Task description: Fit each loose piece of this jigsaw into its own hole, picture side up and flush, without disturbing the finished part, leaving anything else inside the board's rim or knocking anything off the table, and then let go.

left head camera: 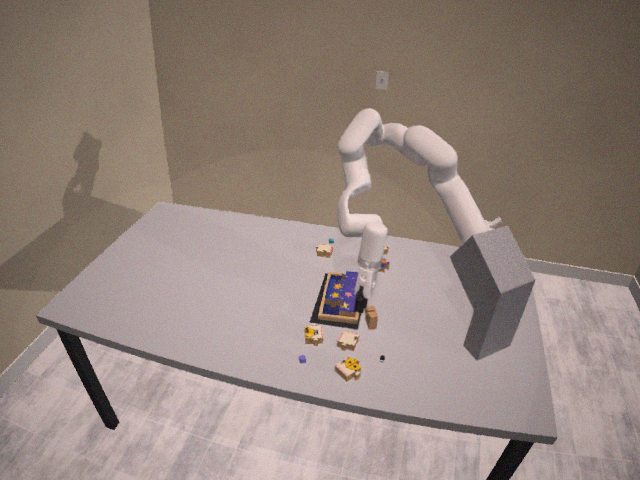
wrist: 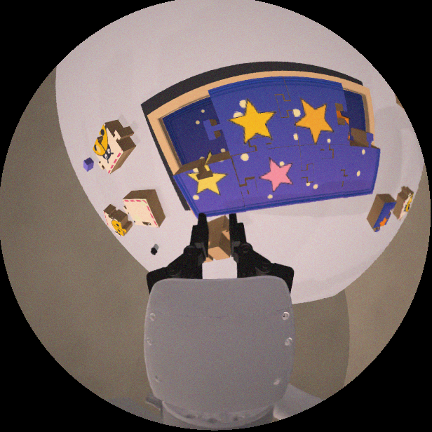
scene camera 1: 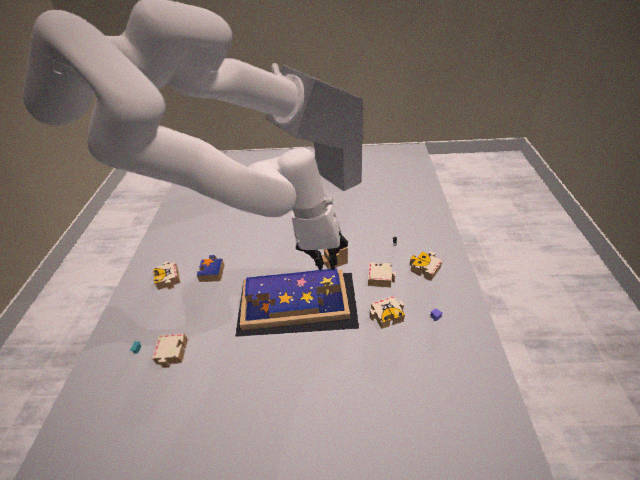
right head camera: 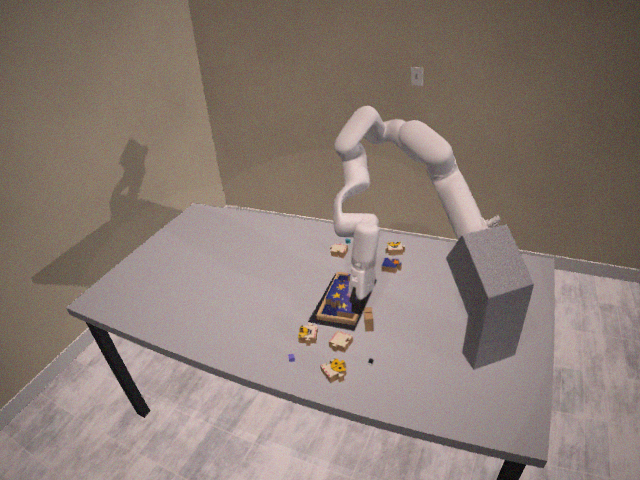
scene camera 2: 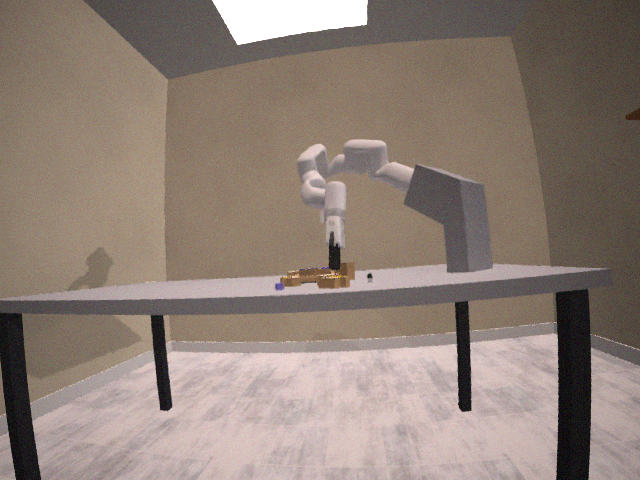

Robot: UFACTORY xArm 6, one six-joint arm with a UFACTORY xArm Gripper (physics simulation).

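The jigsaw board (left head camera: 321, 302) (scene camera 1: 289, 321) lies flat on its dark mat; its starry blue finished part (scene camera 1: 297, 284) (wrist: 275, 155) fills most of it. Sunken openings show at the left (wrist: 187, 137) and right (wrist: 356, 105) in the wrist view. A loose blue piece with an orange star (right head camera: 391, 265) (scene camera 1: 210, 269) (wrist: 382, 212) lies picture side up beside the board. A brown piece (left head camera: 371, 317) (scene camera 1: 338, 256) (wrist: 218, 237) stands on edge close to the board's robot-side edge, its picture hidden. My gripper (scene camera 1: 326, 266) (wrist: 217, 221) is shut on this standing piece, low by the table; the exact contact is partly hidden.
Cream and yellow cat pieces (scene camera 1: 388, 311) (scene camera 1: 425, 264) (scene camera 1: 165, 274) and plain cream pieces (scene camera 1: 381, 274) (scene camera 1: 169, 349) lie around the board. A purple cube (scene camera 1: 436, 314), a teal block (scene camera 1: 135, 346) and a small black object (scene camera 1: 394, 240) are farther out. The grey robot stand (left head camera: 496, 294) is on the table.
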